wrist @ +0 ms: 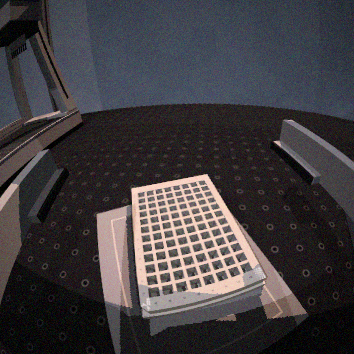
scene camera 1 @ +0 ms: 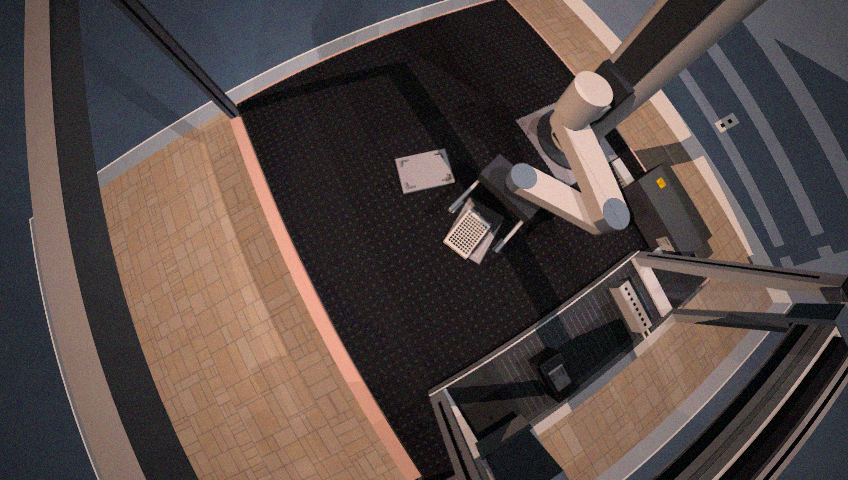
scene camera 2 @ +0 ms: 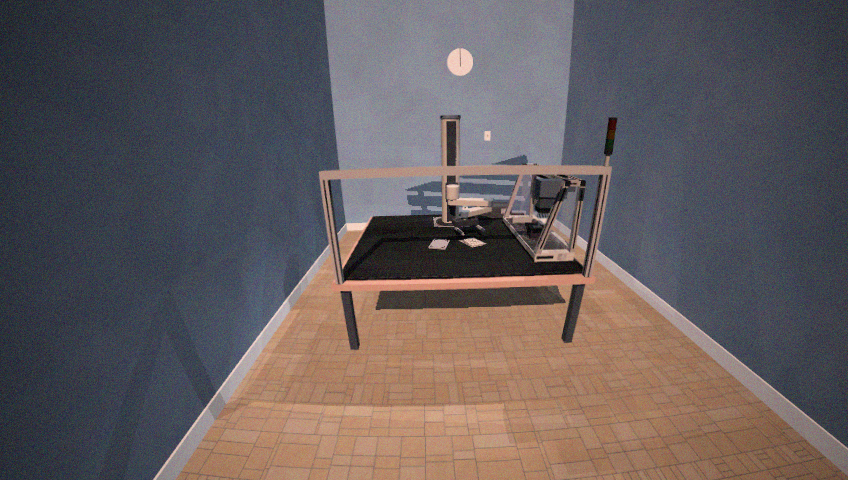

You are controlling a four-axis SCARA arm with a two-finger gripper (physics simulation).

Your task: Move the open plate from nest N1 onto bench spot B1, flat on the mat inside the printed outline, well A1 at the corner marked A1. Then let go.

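Seen in the pictures: gripper, fingertip midpoint: [wrist: 169, 142] [scene camera 1: 472, 231] [scene camera 2: 474, 232]; arm's base, link origin: [scene camera 2: 450, 222].
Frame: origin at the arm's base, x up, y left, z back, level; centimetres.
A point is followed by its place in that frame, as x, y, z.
Note:
The white open plate [scene camera 1: 465, 233] {1.9, 11.1, -52.6} [scene camera 2: 474, 242] {3.1, 12.3, -54.8} [wrist: 185, 235] {2.8, 11.3, -51.3} rests on the pale mat of bench spot B1 [scene camera 1: 480, 255] {1.5, 19.1, -52.0} [wrist: 106, 250] {1.5, 18.0, -49.6}. In the wrist view it looks flat but turned slightly against the printed outline, which shows on its left and near right. The outline's far side and the A1 mark cannot be made out. Nest N1 [scene camera 1: 424, 171] {2.5, -11.9, -53.6} [scene camera 2: 439, 243] {2.5, -12.3, -53.5}, a pale board with dark corner brackets, stands empty beside it. My gripper [scene camera 1: 475, 228] {9.8, 12.2, -52.8} [scene camera 2: 470, 231] {9.8, 12.2, -52.8} [wrist: 169, 142] {9.8, 12.2, -52.8} is open above the plate, with one finger out to each side and neither touching it.
A framed enclosure [scene camera 1: 737, 268] {34.7, 53.3, -7.7} [scene camera 2: 554, 255] {5.3, 57.5, -85.0} [wrist: 60, 127] {4.3, 45.0, -75.9} stands to one side, holding a black block [scene camera 1: 556, 377] {13.3, 56.8, -53.8} and a pale strip with holes [scene camera 1: 631, 306] {10.7, 55.5, -21.8}. A dark box with a yellow label [scene camera 1: 672, 208] {12.7, 39.0, 10.3} stands near the arm's base. Thin posts and a rail [scene camera 2: 467, 172] {59.3, -0.8, -104.4} border the bench.

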